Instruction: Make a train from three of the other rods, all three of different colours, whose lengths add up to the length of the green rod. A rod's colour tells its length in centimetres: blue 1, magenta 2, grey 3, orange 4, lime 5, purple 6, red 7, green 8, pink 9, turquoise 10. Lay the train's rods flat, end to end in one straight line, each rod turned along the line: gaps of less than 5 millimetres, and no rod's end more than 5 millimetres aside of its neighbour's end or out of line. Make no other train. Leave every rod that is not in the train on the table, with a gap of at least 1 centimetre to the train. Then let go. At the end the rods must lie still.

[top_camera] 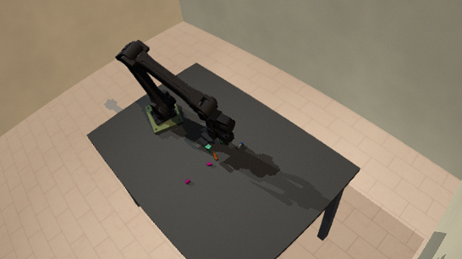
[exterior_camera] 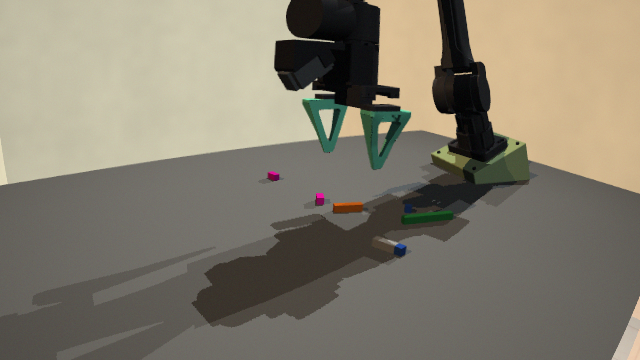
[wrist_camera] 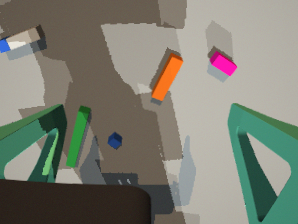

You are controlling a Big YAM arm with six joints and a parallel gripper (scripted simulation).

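Right now my hand is 1 cm past the orange rod, 2 cm to the left of it and 8 cm above it. Also, from my hand: grey rod 1 cm ahead, 10 cm to the left, 8 cm below; magenta rod 1 cm ahead, 6 cm to the right, 8 cm below; green rod 10 cm behind, 6 cm to the left, 8 cm below.
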